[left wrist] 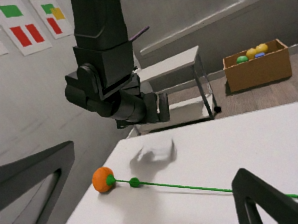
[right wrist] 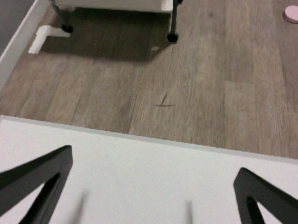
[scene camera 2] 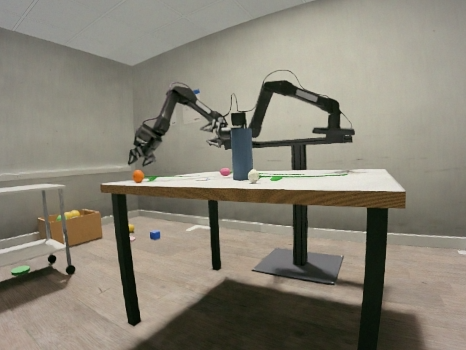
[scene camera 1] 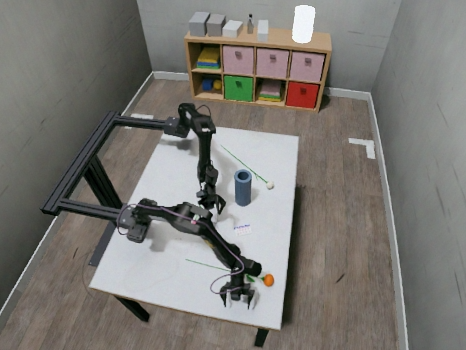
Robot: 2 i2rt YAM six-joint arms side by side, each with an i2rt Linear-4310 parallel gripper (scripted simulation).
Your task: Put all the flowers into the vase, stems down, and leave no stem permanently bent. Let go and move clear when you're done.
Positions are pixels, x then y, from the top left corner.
Scene:
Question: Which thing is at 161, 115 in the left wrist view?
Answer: My right gripper.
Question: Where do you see a blue vase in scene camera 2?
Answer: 241, 139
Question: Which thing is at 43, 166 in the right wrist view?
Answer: My right gripper.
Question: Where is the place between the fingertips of my left gripper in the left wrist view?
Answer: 155, 162

